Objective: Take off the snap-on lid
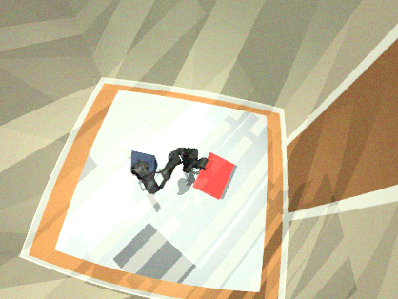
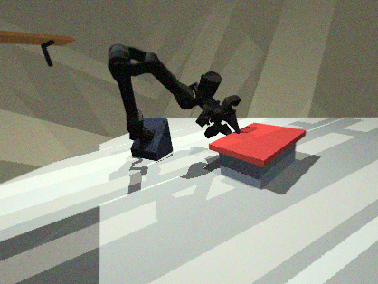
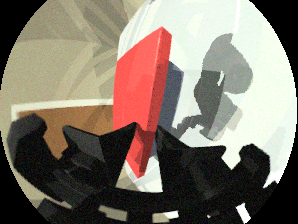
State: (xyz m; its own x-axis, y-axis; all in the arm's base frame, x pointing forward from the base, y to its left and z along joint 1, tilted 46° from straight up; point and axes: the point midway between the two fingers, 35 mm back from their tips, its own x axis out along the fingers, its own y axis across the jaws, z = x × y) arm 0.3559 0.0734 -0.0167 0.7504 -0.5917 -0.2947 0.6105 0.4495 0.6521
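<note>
Now: gripper tip 7 cm short of the red lid and 2 cm to the left of it. Round my gripper tip: storage box: 7 cm ahead, 2 cm to the right, 5 cm below.
</note>
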